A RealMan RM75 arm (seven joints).
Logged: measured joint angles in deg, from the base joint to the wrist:
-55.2 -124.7 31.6 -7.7 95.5 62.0 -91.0
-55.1 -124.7 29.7 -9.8 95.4 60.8 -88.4
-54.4 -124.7 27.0 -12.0 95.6 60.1 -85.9
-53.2 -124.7 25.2 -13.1 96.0 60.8 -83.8
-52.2 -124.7 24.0 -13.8 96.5 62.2 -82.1
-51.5 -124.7 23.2 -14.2 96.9 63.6 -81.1
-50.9 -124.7 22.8 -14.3 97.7 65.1 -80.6
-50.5 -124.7 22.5 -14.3 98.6 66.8 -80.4
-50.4 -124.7 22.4 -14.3 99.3 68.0 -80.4
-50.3 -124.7 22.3 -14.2 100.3 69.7 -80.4
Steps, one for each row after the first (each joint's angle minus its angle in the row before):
0.1 0.0 -1.9 -2.1 -0.1 -1.2 2.6
0.7 0.0 -2.7 -2.2 0.2 -0.7 2.5
1.2 0.0 -1.8 -1.1 0.4 0.7 2.1
1.0 0.0 -1.2 -0.7 0.5 1.4 1.7
0.7 0.0 -0.8 -0.4 0.4 1.4 1.0
0.6 0.0 -0.4 -0.1 0.8 1.5 0.5
0.4 0.0 -0.3 0.0 0.9 1.7 0.2
0.1 0.0 -0.1 0.0 0.7 1.2 0.0
0.1 0.0 -0.1 0.1 1.0 1.7 0.0

